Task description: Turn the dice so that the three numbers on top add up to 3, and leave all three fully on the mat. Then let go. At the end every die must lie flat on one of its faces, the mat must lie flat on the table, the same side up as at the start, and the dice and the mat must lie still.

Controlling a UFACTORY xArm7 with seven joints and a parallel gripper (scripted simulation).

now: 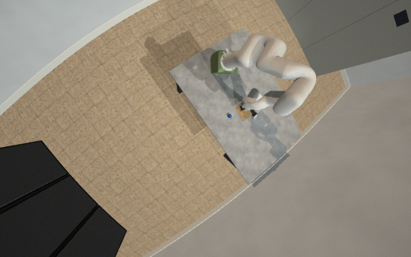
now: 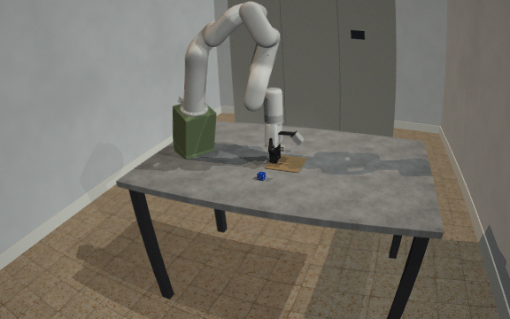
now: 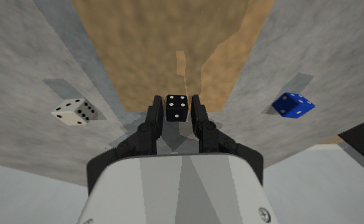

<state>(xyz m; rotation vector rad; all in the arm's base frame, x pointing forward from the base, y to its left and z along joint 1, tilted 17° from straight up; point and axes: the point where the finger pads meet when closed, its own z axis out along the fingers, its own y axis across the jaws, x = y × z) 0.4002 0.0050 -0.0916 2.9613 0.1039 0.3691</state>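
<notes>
Right now my hand is 1 cm above the black die. Also, from my hand: tan mat: 5 cm ahead, 3 cm below; white die: 1 cm behind, 13 cm to the left, 2 cm below; blue die: 16 cm to the right, 2 cm below.
</notes>
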